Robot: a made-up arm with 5 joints. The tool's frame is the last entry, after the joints.
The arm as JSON. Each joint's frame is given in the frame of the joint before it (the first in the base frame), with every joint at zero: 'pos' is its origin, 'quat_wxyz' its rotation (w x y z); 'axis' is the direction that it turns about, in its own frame. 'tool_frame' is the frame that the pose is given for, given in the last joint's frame.
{
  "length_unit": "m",
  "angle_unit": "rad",
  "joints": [
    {
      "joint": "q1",
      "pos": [
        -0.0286,
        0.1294,
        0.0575
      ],
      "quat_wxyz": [
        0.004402,
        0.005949,
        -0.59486,
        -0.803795
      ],
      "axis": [
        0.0,
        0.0,
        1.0
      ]
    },
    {
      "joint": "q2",
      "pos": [
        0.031,
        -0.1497,
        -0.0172
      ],
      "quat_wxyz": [
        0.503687,
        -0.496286,
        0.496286,
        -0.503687
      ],
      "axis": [
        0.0,
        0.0,
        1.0
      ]
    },
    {
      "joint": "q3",
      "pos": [
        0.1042,
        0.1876,
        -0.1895
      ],
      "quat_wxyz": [
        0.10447,
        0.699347,
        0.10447,
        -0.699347
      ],
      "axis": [
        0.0,
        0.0,
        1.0
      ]
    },
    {
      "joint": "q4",
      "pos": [
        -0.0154,
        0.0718,
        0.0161
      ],
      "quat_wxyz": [
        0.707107,
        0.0,
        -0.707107,
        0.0
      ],
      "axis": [
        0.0,
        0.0,
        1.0
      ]
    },
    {
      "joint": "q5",
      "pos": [
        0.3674,
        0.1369,
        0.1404
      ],
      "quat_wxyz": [
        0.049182,
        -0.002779,
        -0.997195,
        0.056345
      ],
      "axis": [
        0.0,
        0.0,
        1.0
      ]
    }
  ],
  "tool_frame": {
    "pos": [
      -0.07,
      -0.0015,
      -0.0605
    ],
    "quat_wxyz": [
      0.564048,
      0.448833,
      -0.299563,
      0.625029
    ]
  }
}
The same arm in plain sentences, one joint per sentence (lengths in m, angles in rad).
The arm has five revolute joints in a row. What follows holds with every joint at zero, and every direction is one of the base frame's.
Joint 1 lies 0.0286 m along -x and 0.1294 m along +y and 0.0575 m along +z from the base frame's origin and turns about the direction (-0.014801, 0.956239, 0.292212).
Joint 2 lies 0.0307 m along -x and 0.0269 m along +y and 0.1483 m along -z from joint 1 and turns about -x.
Joint 3 lies 0.1895 m along +x and 0.1490 m along -y and 0.1545 m along -z from joint 2 and turns about +z.
Joint 4 lies 0.0154 m along -x and 0.0718 m along +y and 0.0161 m along +z from joint 3 and turns about -x.
Joint 5 lies 0.1404 m along -x and 0.1369 m along +y and 0.3674 m along +z from joint 4 and turns about the direction (0.988813, -0.112101, -0.098401).
The tool frame, which is the frame that the pose is given for, lies 0.0531 m along -x and 0.0045 m along +y and 0.0756 m along +z from joint 5; its axes are the base frame's turned by roll 1.8393, pitch 0.1278 and yaw 0.3425 rad (as in URDF: about the fixed x, then y, then z).

